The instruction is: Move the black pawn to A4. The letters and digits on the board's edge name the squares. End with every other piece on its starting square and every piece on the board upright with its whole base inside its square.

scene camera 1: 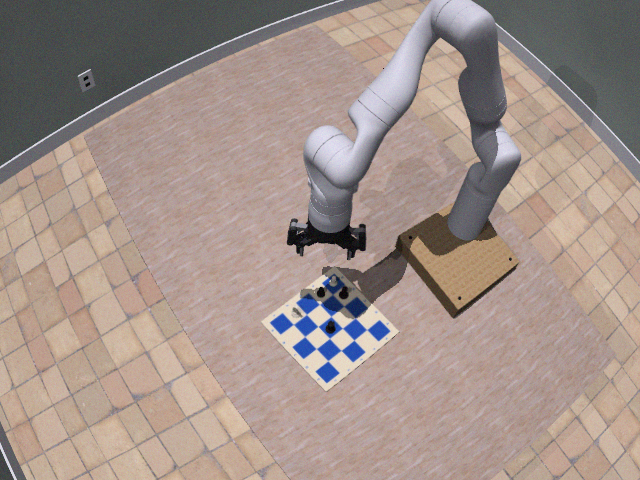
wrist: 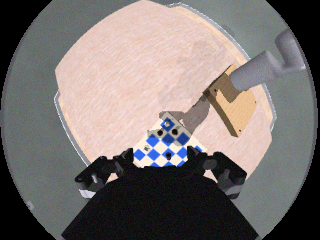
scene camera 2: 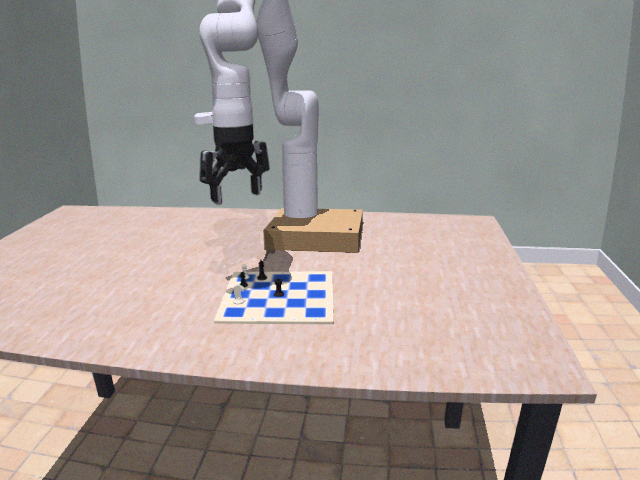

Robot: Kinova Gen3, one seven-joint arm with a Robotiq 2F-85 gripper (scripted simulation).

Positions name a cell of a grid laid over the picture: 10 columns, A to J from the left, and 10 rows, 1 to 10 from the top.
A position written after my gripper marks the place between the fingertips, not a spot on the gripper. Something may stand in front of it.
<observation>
my gripper: scene camera 1 F6; wrist F7; scene camera 2 D5
chessboard: scene camera 1 F7; wrist E7; scene camera 2 E7
</observation>
